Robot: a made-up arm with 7 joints. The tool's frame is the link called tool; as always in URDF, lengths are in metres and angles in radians. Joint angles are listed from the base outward.
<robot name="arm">
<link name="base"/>
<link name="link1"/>
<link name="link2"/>
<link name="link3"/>
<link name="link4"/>
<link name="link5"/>
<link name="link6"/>
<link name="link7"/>
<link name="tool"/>
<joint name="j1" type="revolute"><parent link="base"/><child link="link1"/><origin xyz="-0.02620 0.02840 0.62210"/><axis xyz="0 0 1"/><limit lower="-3.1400" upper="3.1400"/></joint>
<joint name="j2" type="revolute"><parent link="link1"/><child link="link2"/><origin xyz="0.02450 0.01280 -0.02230"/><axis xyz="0 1 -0.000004"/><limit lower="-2.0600" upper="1.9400"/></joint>
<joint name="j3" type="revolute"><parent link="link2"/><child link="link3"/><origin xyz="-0.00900 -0.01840 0.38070"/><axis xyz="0 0 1"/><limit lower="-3.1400" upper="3.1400"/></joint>
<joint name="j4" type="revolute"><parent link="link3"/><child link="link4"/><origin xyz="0.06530 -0.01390 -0.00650"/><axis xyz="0 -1 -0.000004"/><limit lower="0.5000" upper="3.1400"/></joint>
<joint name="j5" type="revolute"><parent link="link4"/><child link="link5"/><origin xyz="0.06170 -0.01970 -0.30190"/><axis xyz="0 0.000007 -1"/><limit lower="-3.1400" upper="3.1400"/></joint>
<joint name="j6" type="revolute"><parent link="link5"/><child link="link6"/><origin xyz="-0.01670 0.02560 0.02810"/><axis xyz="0 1 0.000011"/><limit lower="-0.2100" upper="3.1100"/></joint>
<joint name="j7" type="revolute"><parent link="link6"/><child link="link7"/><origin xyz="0.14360 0.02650 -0.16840"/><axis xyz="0 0.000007 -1"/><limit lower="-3.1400" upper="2.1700"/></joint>
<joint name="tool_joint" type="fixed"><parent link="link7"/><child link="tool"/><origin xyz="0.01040 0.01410 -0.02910" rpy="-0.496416 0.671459 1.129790"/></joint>
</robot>
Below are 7 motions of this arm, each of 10 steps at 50 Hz.
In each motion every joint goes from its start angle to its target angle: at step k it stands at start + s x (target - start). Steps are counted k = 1, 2, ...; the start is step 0. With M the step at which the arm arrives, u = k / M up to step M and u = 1 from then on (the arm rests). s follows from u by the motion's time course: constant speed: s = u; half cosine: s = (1 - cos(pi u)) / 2; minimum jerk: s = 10 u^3 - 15 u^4 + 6 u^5.
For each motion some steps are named. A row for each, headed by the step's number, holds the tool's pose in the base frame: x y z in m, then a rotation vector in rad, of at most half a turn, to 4 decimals.
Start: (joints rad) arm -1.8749 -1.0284 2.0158 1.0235 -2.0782 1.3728 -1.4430
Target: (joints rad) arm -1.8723 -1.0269 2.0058 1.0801 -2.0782 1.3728 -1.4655
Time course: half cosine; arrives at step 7
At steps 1, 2, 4, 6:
1: 0.5384 0.0384 0.7031 -0.2731 -1.5443 -0.7127
2: 0.5402 0.0410 0.7051 -0.2689 -1.5491 -0.7108
4: 0.5456 0.0488 0.7114 -0.2558 -1.5639 -0.7052
6: 0.5497 0.0550 0.7165 -0.2454 -1.5758 -0.7006

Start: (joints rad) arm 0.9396 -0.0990 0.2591 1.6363 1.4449 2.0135 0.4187
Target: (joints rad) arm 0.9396 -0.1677 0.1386 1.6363 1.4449 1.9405 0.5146
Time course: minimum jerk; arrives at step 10
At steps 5, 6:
5: -0.0959 0.4447 1.1253 0.6732 0.2503 2.4378
6: -0.0874 0.4427 1.1302 0.6684 0.2369 2.4012

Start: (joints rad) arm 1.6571 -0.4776 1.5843 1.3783 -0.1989 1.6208 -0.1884
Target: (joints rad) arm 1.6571 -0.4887 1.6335 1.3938 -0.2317 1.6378 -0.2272
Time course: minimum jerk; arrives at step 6
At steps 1, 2, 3, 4, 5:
1: -0.4560 -0.0480 0.7124 0.8656 1.1988 -1.0980
2: -0.4556 -0.0506 0.7117 0.8655 1.2007 -1.0796
3: -0.4551 -0.0550 0.7106 0.8653 1.2038 -1.0490
4: -0.4545 -0.0593 0.7094 0.8651 1.2066 -1.0186
5: -0.4542 -0.0619 0.7087 0.8650 1.2082 -1.0003

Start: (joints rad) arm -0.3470 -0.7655 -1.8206 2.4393 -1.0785 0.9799 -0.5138
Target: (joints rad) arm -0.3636 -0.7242 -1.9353 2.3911 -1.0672 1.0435 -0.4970
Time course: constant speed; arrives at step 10
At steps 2, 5, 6, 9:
2: -0.7514 -0.1283 0.9802 -0.7187 1.7144 -0.8524
5: -0.7542 -0.1208 0.9699 -0.6630 1.7165 -0.8459
6: -0.7551 -0.1181 0.9665 -0.6443 1.7170 -0.8440
9: -0.7576 -0.1093 0.9564 -0.5879 1.7182 -0.8392

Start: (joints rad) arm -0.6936 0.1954 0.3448 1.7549 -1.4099 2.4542 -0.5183
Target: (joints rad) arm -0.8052 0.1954 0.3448 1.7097 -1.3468 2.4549 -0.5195
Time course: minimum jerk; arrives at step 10
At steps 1, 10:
1: 0.2046 -0.3815 0.8909 -0.5053 1.9507 0.9952
10: 0.1591 -0.3951 0.8672 -0.3445 1.9254 1.0025

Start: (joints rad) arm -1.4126 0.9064 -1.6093 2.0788 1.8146 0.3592 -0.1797
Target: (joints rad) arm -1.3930 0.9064 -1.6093 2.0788 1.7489 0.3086 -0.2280
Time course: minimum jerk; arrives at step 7
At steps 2, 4, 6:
2: -0.3957 -0.5509 1.1490 -1.6156 0.6096 -1.8720
4: -0.3880 -0.5520 1.1520 -1.6425 0.6701 -1.8381
6: -0.3824 -0.5527 1.1541 -1.6612 0.7126 -1.8131

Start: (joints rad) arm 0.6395 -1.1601 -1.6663 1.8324 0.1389 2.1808 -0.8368
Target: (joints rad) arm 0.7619 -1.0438 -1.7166 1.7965 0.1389 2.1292 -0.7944
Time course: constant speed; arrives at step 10
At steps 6, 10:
6: 0.0804 -0.4030 0.7325 -0.2402 -0.8796 0.9274
10: 0.1076 -0.3965 0.7340 -0.2092 -0.8241 0.9603

